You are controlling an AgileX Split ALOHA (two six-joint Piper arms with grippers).
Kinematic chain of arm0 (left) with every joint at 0, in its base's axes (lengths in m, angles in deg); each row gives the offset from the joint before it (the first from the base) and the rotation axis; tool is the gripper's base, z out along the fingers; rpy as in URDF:
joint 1: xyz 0 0 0.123 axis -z
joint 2: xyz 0 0 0 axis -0.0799 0.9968 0
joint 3: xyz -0.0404 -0.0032 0.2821 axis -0.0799 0.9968 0
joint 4: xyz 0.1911 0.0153 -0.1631 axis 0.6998 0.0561 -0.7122
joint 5: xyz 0 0 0 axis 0.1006 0.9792 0.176
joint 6: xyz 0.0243 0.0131 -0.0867 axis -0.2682 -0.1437 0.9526
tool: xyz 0 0 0 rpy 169.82 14.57 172.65
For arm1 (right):
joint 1: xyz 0 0 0.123 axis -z
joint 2: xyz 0 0 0 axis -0.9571 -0.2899 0
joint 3: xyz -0.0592 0.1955 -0.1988 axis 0.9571 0.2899 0
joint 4: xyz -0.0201 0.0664 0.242 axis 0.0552 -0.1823 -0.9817
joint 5: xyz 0 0 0 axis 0.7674 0.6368 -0.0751
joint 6: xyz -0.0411 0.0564 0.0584 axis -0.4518 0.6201 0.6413
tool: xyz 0 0 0 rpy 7.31 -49.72 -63.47
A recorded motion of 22 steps. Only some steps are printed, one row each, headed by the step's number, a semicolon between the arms.
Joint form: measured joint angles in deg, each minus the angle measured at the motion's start. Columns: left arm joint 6, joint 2, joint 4, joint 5, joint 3, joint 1; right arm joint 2, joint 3, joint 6, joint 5, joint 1, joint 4.
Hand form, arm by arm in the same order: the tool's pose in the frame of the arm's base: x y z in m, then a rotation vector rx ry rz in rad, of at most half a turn. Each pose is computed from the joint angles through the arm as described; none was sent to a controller.
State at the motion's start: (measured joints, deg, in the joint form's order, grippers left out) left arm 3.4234 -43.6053 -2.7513 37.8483 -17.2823 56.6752; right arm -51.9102 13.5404 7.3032 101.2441 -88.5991 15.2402
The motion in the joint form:
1: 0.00 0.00 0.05 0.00 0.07 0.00; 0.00 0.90 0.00 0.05 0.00 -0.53
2: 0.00 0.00 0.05 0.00 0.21 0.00; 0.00 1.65 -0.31 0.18 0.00 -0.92
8: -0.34 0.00 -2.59 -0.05 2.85 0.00; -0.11 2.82 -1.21 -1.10 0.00 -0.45
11: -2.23 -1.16 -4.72 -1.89 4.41 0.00; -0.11 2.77 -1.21 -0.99 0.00 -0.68
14: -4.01 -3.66 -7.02 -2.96 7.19 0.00; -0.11 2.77 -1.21 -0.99 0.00 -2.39
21: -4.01 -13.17 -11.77 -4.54 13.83 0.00; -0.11 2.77 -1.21 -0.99 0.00 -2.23
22: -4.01 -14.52 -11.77 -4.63 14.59 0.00; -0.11 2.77 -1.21 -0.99 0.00 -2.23
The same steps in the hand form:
1: 0.0554 -0.0431 0.3176 1.0030 2.2324 -0.1699; -0.0108 0.0093 0.2814 -0.3626 2.0100 0.2975
2: 0.0554 -0.0432 0.3169 1.0042 2.2343 -0.1685; -0.0096 0.0102 0.2777 -0.3701 2.0239 0.3017
8: 0.0528 -0.0461 0.3028 1.0358 2.2850 -0.1962; -0.0059 0.0104 0.2737 -0.3815 2.0211 0.2823
11: 0.0496 -0.0472 0.2975 1.0673 2.2577 -0.2410; -0.0062 0.0107 0.2739 -0.3821 2.0219 0.2871
14: 0.0434 -0.0447 0.2866 1.0974 2.2414 -0.2836; -0.0070 0.0129 0.2742 -0.3828 2.0209 0.3229
21: 0.0245 -0.0315 0.2619 1.0631 2.2014 -0.4210; -0.0069 0.0127 0.2742 -0.3828 2.0210 0.3196
22: 0.0228 -0.0292 0.2589 1.0581 2.1910 -0.4264; -0.0069 0.0127 0.2742 -0.3828 2.0210 0.3196

